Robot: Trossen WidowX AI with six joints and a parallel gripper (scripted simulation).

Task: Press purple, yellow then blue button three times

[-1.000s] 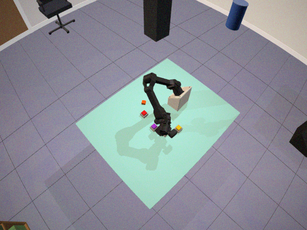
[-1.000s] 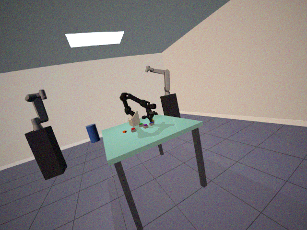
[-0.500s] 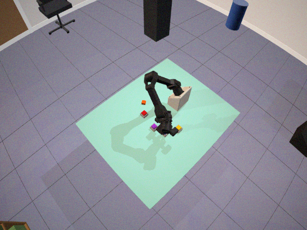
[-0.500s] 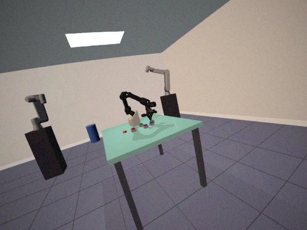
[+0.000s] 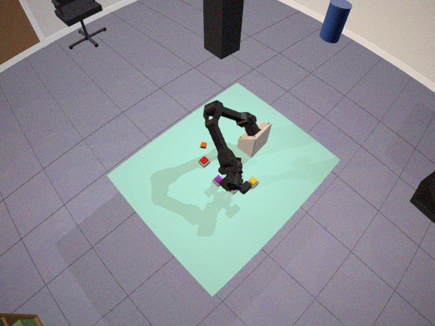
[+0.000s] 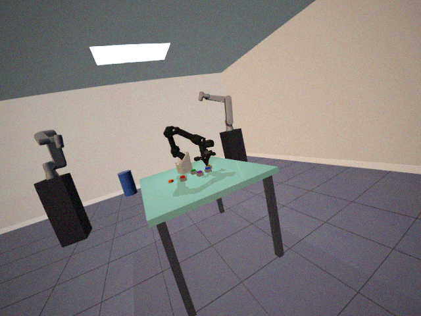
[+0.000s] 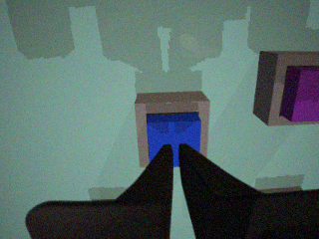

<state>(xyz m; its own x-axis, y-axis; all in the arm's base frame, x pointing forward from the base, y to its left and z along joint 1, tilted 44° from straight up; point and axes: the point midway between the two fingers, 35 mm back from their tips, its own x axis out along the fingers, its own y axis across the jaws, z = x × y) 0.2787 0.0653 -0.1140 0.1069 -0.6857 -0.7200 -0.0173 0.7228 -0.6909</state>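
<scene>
Now: gripper tip 20 mm above the blue button. The rest, counted from my gripper tip: yellow button 110 mm behind, 50 mm to the left, 20 mm below; then purple button 90 mm to the right, 30 mm ahead, 20 mm below; then green button 110 mm to the right, 100 mm behind, 20 mm below.
</scene>
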